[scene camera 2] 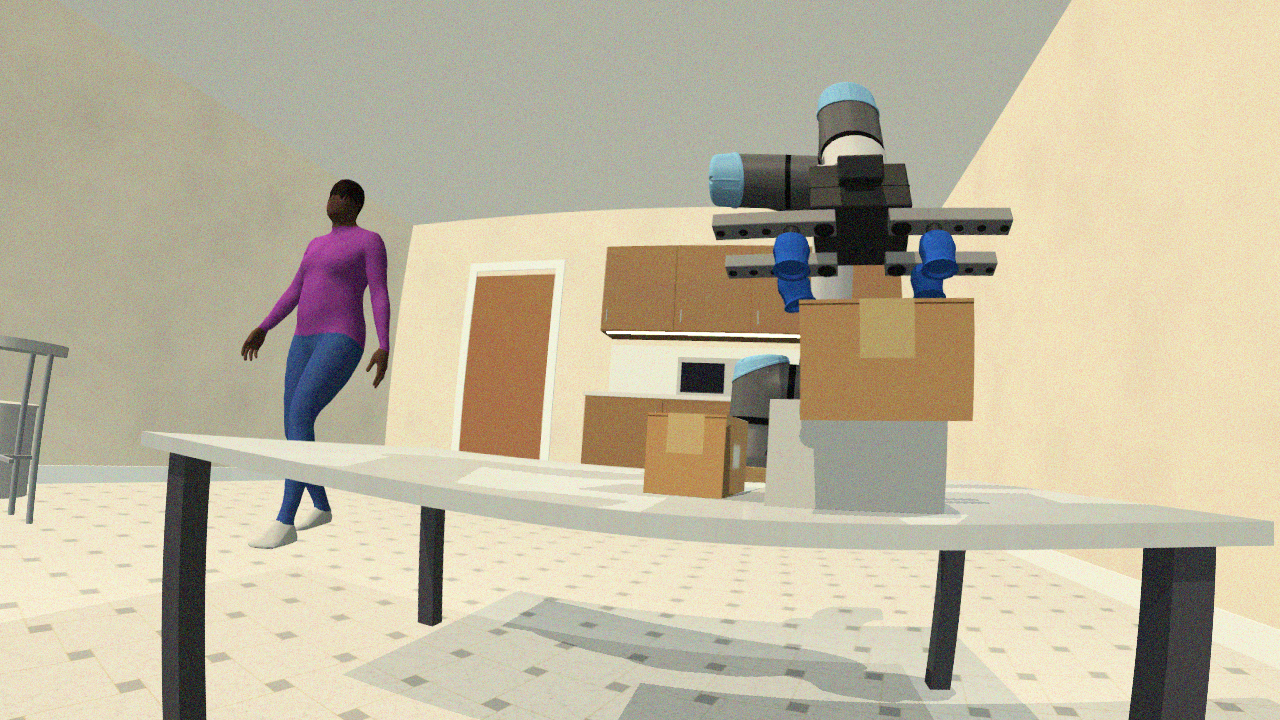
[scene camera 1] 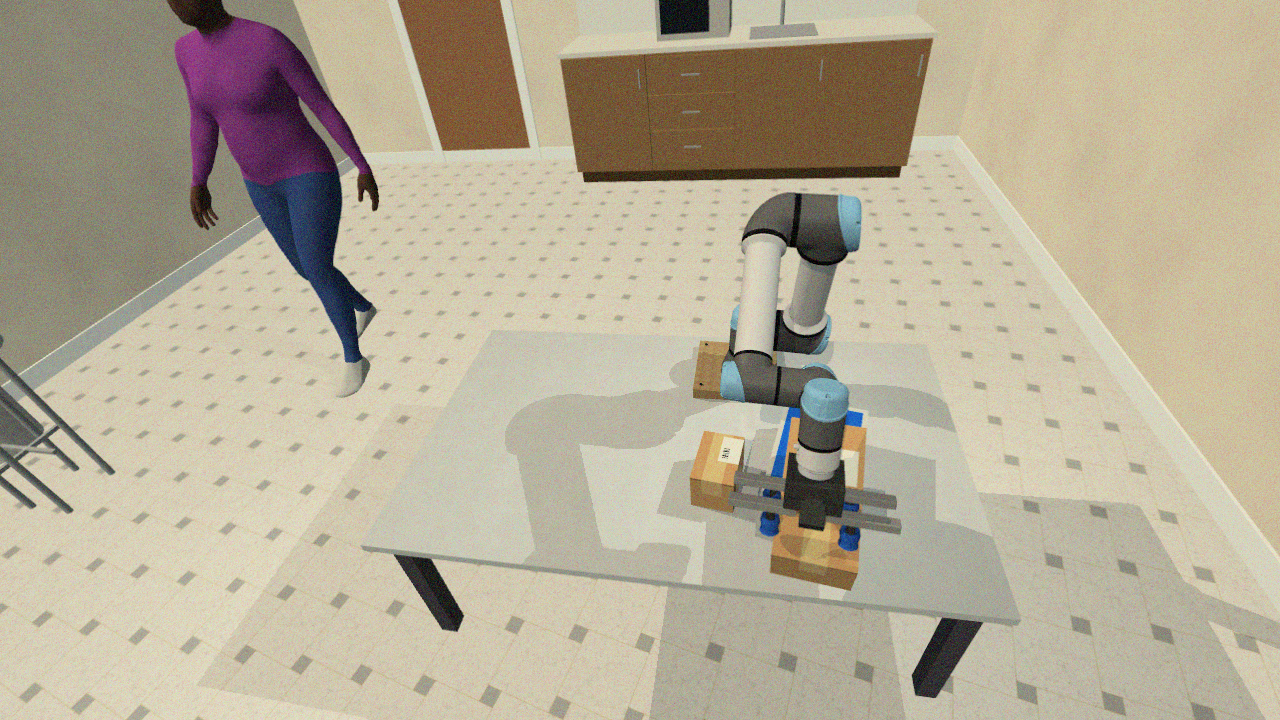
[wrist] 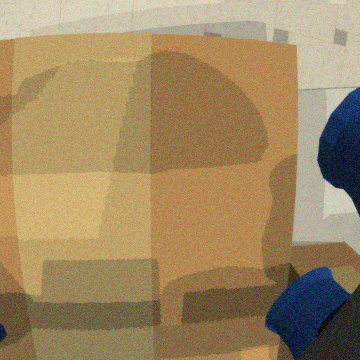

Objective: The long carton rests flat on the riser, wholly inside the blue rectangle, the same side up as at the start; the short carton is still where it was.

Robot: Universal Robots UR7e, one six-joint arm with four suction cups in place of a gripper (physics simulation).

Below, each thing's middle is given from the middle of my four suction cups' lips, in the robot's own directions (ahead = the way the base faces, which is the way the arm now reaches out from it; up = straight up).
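Scene:
So you can picture it, the long carton [scene camera 2: 871, 359] is 20 mm to the left of my suction cup, 90 mm behind it and 60 mm below it. The grey riser [scene camera 2: 884, 466], counting from my suction cup too, is 10 mm to the left, 260 mm behind and 170 mm below. And the short carton [scene camera 2: 698, 455] is 220 mm behind my suction cup, 220 mm to the right of it and 180 mm below it.

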